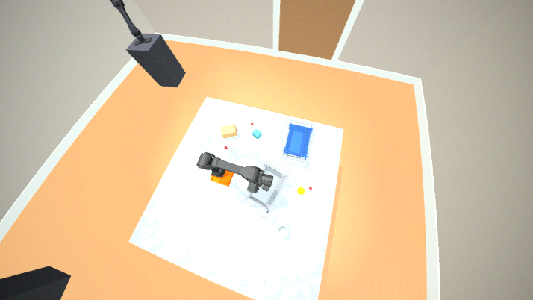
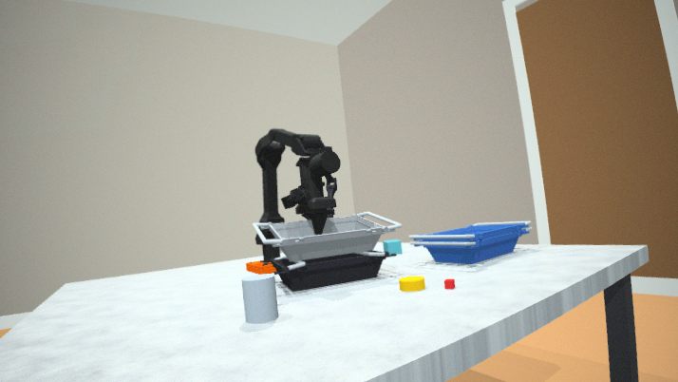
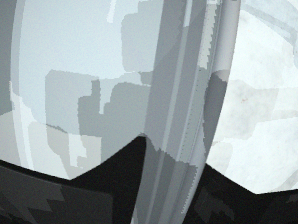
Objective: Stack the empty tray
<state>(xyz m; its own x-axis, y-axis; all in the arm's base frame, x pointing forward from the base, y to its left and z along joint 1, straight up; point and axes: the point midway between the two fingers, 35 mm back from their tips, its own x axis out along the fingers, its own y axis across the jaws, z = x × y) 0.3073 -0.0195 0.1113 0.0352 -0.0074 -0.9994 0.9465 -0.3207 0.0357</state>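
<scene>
The grey tray is 7 cm ahead of my gripper tip, 2 cm to the right of it and 2 cm above it. The rest, counted from my gripper tip: cyan cube (39 cm to the left, 10 cm behind, 8 cm below); grey cylinder (28 cm to the right, 22 cm ahead, 7 cm below); yellow disc (30 cm ahead, 9 cm below).
</scene>
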